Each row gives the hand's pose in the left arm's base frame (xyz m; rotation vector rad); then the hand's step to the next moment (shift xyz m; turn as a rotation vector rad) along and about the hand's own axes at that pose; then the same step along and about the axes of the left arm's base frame.
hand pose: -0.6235 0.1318 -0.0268 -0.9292 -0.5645 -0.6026
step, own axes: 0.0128 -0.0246 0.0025 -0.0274 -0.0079 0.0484
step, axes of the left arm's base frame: -0.0084 -0.0121 0.0236 -0.0336 0.0441 0.0092
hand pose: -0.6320 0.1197 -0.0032 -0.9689 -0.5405 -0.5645
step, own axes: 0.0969 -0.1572 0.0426 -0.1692 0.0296 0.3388
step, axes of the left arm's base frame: -0.0400 -0.0527 0.1776 -0.1624 0.3423 0.0278
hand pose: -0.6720 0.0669 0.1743 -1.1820 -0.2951 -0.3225
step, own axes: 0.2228 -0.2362 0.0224 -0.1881 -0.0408 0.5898
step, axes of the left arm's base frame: 0.1093 -0.0805 0.2958 -0.2217 0.5544 0.1685
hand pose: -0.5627 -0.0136 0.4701 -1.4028 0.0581 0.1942
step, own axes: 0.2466 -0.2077 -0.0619 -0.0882 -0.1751 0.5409
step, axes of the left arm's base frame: 0.2822 -0.0680 0.1534 -0.0972 0.4957 0.2754
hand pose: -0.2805 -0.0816 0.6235 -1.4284 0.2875 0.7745
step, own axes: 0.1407 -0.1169 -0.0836 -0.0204 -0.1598 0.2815
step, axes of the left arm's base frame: 0.1985 -0.0312 -0.0088 0.0114 0.2690 0.1809
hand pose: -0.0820 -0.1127 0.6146 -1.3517 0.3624 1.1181
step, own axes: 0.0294 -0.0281 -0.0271 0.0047 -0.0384 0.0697
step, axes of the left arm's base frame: 0.0465 -0.0069 -0.0133 0.0065 0.0705 0.0366
